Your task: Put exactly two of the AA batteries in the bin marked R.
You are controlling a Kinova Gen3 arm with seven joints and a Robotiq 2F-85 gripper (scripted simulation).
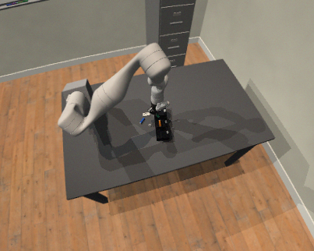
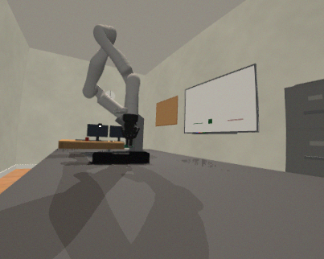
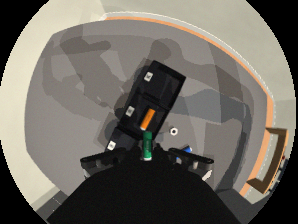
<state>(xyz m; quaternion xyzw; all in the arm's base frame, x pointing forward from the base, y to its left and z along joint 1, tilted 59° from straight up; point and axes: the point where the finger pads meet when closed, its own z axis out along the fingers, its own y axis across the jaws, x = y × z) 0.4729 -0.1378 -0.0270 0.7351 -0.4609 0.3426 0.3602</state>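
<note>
The black bin lies 7 cm below my hand, 4 cm to the right of it and 2 cm ahead of it. From my hand the other things lie so: orange AA battery 7 cm below, 4 cm to the right, 2 cm ahead; grey ring 8 cm below, 6 cm behind, 3 cm to the right; green AA battery 2 cm below.
</note>
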